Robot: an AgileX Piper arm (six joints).
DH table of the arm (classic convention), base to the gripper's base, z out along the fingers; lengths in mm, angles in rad. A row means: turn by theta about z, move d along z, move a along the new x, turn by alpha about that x. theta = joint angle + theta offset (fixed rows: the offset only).
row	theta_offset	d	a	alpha
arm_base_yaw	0	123	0	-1.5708
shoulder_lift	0.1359	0	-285.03	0
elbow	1.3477	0	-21.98	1.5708
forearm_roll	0	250.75	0	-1.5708
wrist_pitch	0	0	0	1.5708
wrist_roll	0	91	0	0
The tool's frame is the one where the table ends.
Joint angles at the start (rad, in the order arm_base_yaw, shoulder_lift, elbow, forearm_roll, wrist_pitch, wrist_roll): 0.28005, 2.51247, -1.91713, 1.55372, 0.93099, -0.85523
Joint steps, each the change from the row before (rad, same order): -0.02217, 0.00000, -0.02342, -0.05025, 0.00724, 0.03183; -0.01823, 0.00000, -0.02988, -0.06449, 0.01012, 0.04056; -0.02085, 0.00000, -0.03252, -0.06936, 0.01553, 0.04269; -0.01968, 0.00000, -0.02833, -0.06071, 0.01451, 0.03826; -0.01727, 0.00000, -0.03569, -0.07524, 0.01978, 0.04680
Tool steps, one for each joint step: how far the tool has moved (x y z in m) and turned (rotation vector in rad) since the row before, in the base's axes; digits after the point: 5 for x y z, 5 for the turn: 0.00537, -0.01042, 0.00349, -0.02439, -0.00416, -0.00183; 0.00452, -0.00873, 0.00438, -0.03310, -0.00448, 0.00625; 0.00463, -0.01031, 0.00483, -0.03651, -0.00394, 0.00678; 0.00407, -0.01013, 0.00411, -0.03364, -0.00126, 0.00215; 0.00354, -0.00940, 0.00518, -0.04395, -0.00084, 0.00776
